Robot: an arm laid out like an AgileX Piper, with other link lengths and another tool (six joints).
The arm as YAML. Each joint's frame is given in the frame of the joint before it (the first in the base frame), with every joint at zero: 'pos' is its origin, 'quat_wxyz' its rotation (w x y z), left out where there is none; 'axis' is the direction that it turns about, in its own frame. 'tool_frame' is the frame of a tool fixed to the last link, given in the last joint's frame.
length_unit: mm
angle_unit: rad
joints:
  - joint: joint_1
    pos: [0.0, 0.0, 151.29]
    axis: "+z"
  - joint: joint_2
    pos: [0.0, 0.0, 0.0]
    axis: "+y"
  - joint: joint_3
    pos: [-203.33, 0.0, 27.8]
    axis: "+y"
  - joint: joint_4
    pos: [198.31, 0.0, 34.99]
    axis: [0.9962, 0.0, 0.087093]
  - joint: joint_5
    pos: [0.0, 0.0, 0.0]
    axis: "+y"
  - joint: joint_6
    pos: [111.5, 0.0, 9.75]
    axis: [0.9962, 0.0, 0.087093]
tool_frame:
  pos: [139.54, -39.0, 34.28]
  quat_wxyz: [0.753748, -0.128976, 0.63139, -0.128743]
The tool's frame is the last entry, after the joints.
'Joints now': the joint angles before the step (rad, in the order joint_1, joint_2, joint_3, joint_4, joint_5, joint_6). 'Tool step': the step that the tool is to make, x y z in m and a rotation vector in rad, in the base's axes. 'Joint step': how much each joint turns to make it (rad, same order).
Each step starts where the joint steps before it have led.
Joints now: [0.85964, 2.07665, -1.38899, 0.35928, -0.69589, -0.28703]
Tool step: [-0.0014, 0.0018, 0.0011, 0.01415, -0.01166, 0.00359]
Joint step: [0.00469, 0.01135, -0.00110, -0.00987, -0.02705, 0.01422]
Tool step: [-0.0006, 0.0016, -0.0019, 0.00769, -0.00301, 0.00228]
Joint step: [0.00357, 0.01264, -0.00174, -0.00467, -0.01742, 0.01023]
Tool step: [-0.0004, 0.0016, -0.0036, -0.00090, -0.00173, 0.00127]
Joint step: [0.00318, 0.01345, -0.00092, -0.00242, -0.01310, 0.00273]
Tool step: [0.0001, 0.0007, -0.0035, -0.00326, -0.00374, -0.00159]
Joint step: [0.00176, 0.01336, -0.00039, -0.00091, -0.01402, -0.00146]
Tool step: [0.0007, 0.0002, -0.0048, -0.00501, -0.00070, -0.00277]
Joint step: [0.00026, 0.01453, -0.00013, -0.00038, -0.01195, -0.00105]
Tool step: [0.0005, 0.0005, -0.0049, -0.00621, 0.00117, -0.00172]
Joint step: [0.00069, 0.01315, -0.00043, 0.00025, -0.00806, -0.00167]
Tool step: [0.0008, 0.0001, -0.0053, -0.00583, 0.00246, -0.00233]
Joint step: [-0.00026, 0.01347, -0.00015, 0.00004, -0.00778, -0.00025]
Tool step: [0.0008, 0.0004, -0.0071, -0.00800, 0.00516, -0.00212]
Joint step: [0.00031, 0.01666, -0.00040, 0.00083, -0.00730, -0.00026]
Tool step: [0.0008, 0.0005, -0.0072, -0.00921, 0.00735, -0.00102]
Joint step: [-0.00021, 0.01500, -0.00069, 0.00022, -0.00266, 0.00014]
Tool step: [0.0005, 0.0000, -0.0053, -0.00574, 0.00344, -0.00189]
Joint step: [0.00008, 0.01233, 0.00054, 0.00046, -0.00663, 0.00008]
